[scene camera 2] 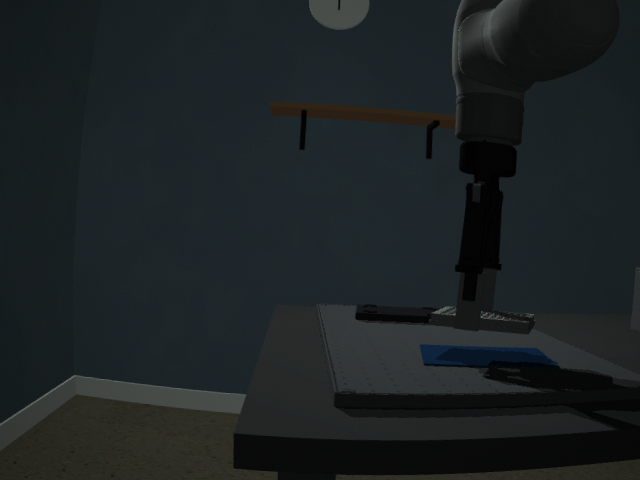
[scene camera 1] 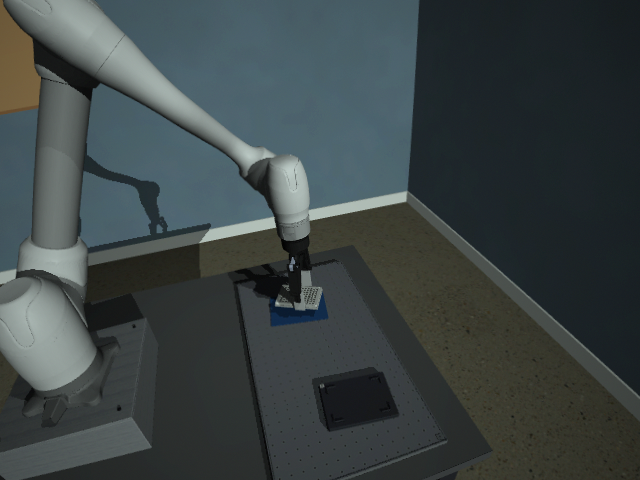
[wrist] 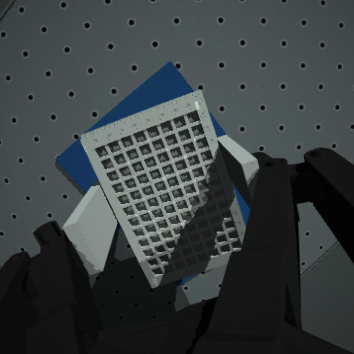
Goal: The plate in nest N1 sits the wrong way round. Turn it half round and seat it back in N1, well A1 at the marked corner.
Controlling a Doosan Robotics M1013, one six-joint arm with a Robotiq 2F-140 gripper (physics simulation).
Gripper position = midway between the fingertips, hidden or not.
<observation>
In view: my gripper (scene camera 2: 473, 324), a dark nest (scene camera 1: 359, 400) and a blue mat (wrist: 167, 83).
My gripper is seen too in scene camera 1 (scene camera 1: 303, 298) and in the wrist view (wrist: 165, 176). The dark nest is seen too in scene camera 2 (scene camera 2: 384, 313).
</observation>
